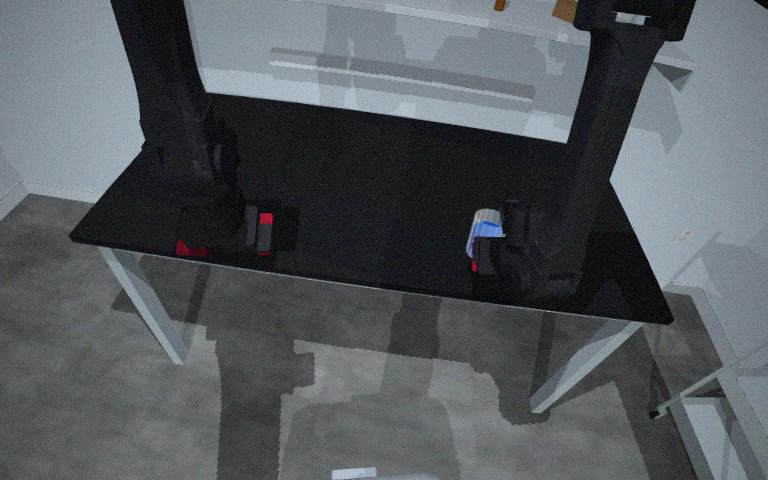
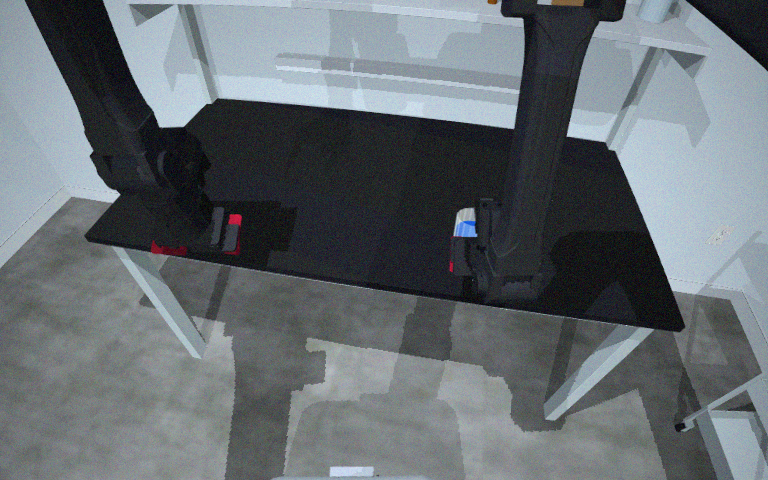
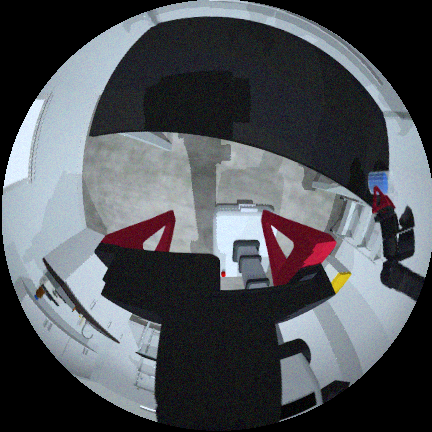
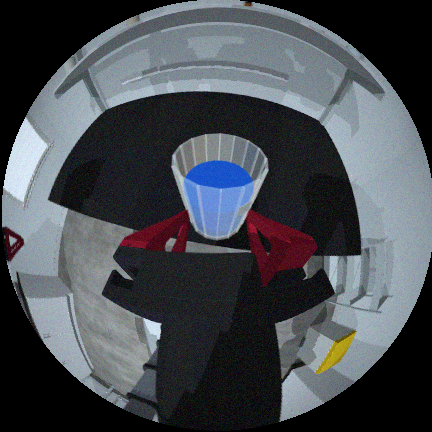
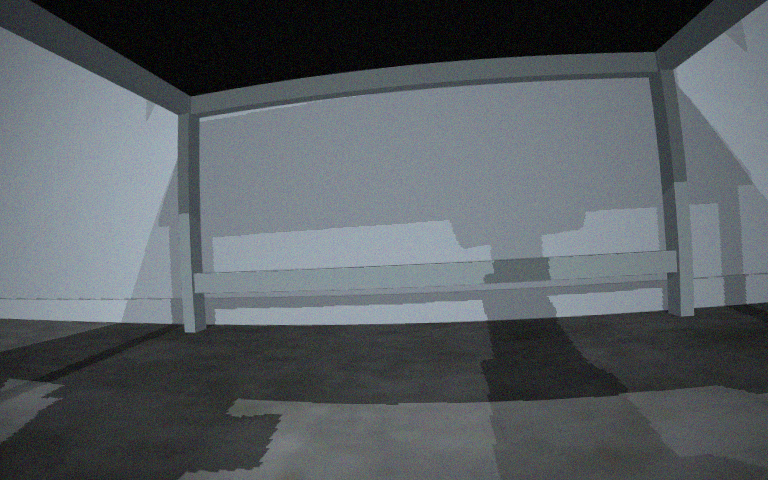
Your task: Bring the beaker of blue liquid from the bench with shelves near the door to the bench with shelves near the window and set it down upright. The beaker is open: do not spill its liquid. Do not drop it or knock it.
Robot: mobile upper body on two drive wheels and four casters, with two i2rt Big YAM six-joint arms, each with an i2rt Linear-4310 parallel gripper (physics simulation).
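The clear beaker of blue liquid (image 1: 484, 226) (image 2: 465, 223) (image 3: 378, 181) (image 4: 217, 200) stands upright between the fingers of my right gripper (image 1: 489, 246) (image 4: 217, 214), over the front right part of the black bench top (image 1: 368, 169) (image 2: 339, 169) (image 3: 300, 100) (image 4: 150, 120). The liquid lies level below the rim. Whether the beaker's base touches the bench top cannot be told. My left gripper (image 1: 227, 243) (image 2: 201, 243) (image 3: 217, 214) is open and empty, over the bench's front left edge. This bench has a shelf above it, and a bright window-like panel (image 4: 22, 162) shows left of it.
The white shelf (image 1: 430, 14) (image 2: 339, 9) runs behind the bench, with an amber bottle (image 1: 499, 4), a brown box (image 1: 564, 10) and a pale cylinder (image 2: 655, 10). Bench legs (image 5: 189, 254) and a crossbar (image 5: 351, 276) stand ahead. A pale rack (image 1: 683, 390) stands at the lower right.
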